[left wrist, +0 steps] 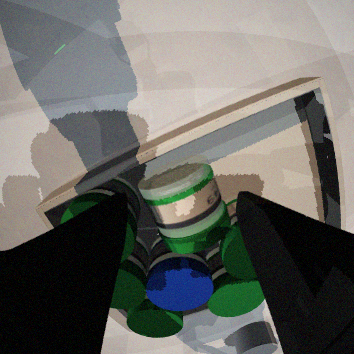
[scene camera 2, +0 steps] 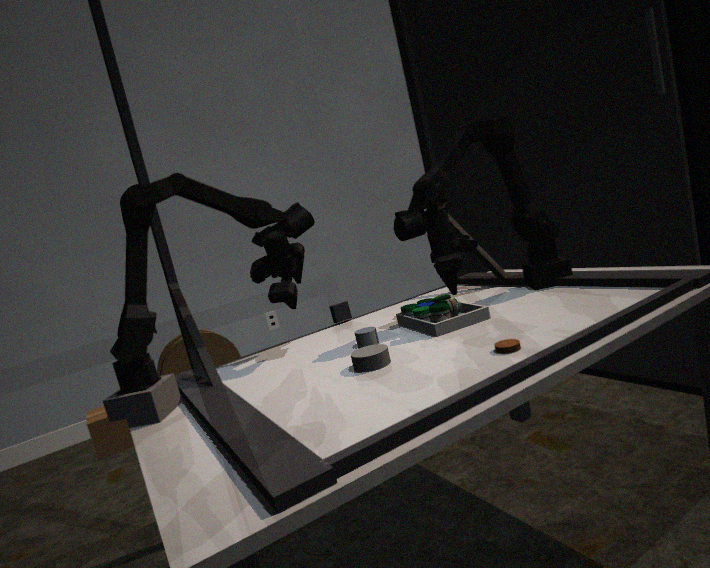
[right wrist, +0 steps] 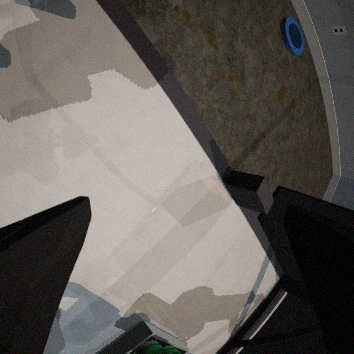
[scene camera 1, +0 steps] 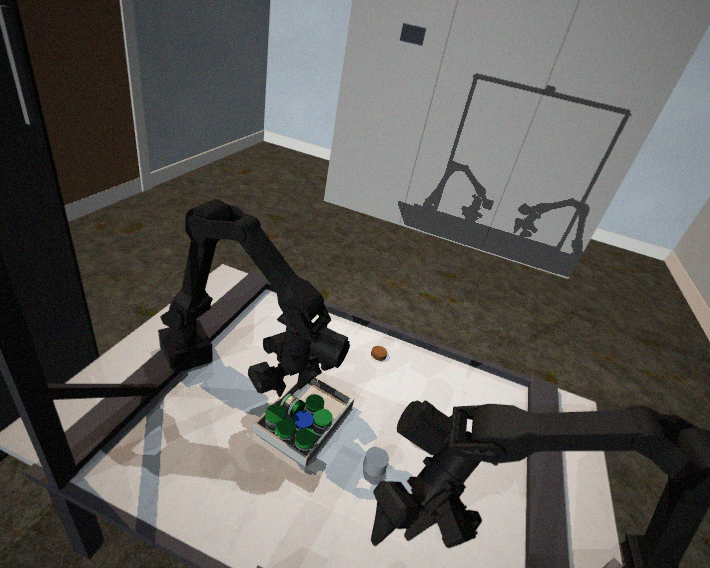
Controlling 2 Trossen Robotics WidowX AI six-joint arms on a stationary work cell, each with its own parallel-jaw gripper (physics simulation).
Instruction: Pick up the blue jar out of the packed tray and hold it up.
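Places are measured from the left arm's base along level axes (x left, y back, z up), in centimetres.
Where they show: left gripper, fingertip midpoint: (left wrist: 182, 202) (scene camera 2: 453, 292) (scene camera 1: 289, 391); right gripper, fingertip midpoint: (scene camera 2: 296, 295) (right wrist: 191, 211) (scene camera 1: 390, 540); left arm's base at its link origin: (scene camera 2: 544, 261) (scene camera 1: 185, 337); right arm's base at its link origin: (scene camera 2: 139, 386).
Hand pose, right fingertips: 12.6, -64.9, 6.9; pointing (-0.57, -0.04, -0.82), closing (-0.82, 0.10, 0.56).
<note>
Each offset is from my right fingertips to the top centre of the thing, as dx, dy, dz.
The blue jar @[+2.7, +31.5, -8.4] (scene camera 1: 303, 420) (scene camera 2: 425, 304) (left wrist: 180, 284) stands in the packed tray @[+5.1, +34.3, -10.1] (scene camera 1: 281, 446) (scene camera 2: 467, 321) (left wrist: 235, 111), among several green-lidded jars. One jar with a pale label @[+3.0, +37.0, -8.2] (scene camera 1: 291, 403) (left wrist: 187, 207) lies on its side beside it. My left gripper (scene camera 1: 291, 387) (scene camera 2: 454, 289) (left wrist: 182, 202) is partly open and empty, low over the tray. In the left wrist view its fingertips are on either side of the lying jar, with the blue lid lower in the picture; contact cannot be told. My right gripper (scene camera 1: 393, 534) (right wrist: 191, 211) is open and empty, away from the tray.
A grey cylinder @[+12.4, +16.7, -9.4] (scene camera 1: 375, 464) (scene camera 2: 366, 337) (left wrist: 252, 337) stands on the table between the tray and my right gripper. In scene camera 2 a low grey disc @[+27.8, +18.6, -9.9] (scene camera 2: 371, 358) lies near it. An orange disc @[+34.2, +43.9, -11.7] (scene camera 1: 378, 353) (scene camera 2: 507, 345) lies near a table edge.
</note>
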